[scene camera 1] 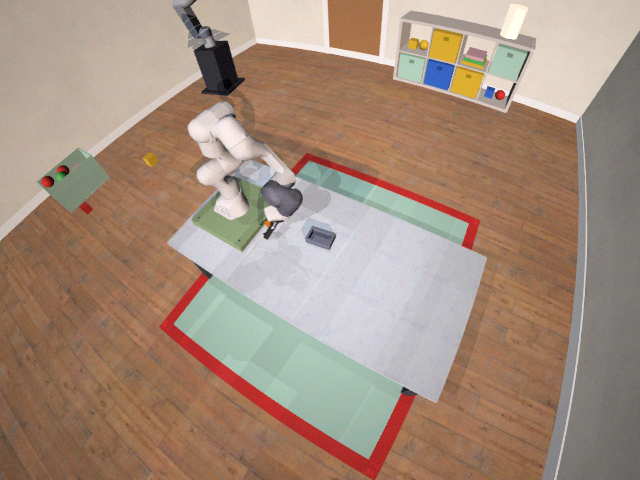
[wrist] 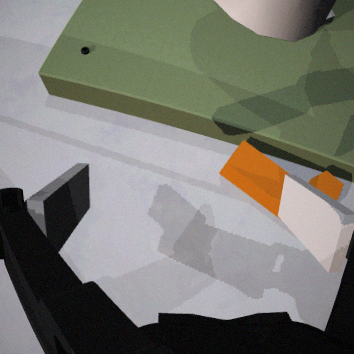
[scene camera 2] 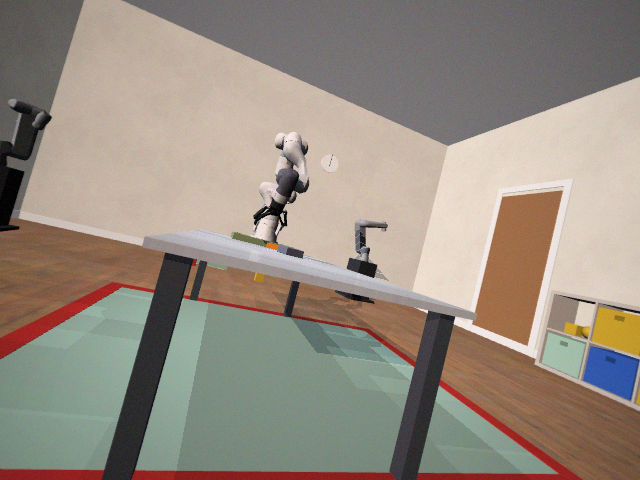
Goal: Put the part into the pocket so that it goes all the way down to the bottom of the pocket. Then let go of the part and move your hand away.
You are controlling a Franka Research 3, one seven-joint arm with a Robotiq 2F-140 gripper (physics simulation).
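Observation:
The orange part [scene camera 1: 267, 223] [scene camera 2: 272, 246] [wrist: 250, 172] lies on the table beside the green base plate. In the wrist view it is at the right, partly hidden behind the right finger, and orange shows on both sides of that finger. My gripper [scene camera 2: 269, 221] [wrist: 187, 190] is wide open and empty, above the table near the part. In scene camera 1 the arm hides much of the gripper. The grey block with the pocket [scene camera 1: 318, 244] [scene camera 2: 291, 251] stands on the table, farther from the arm's base than the part. The pocket looks empty in scene camera 1.
The green base plate [scene camera 1: 219, 232] [scene camera 2: 247, 238] [wrist: 150, 65] under the arm has a raised edge close to the part. The light grey table [scene camera 1: 382, 289] [scene camera 2: 217, 253] extends beyond the pocket block. A shelf unit [scene camera 1: 465, 24] and a second arm's black pedestal [scene camera 1: 216, 67] stand away from the table.

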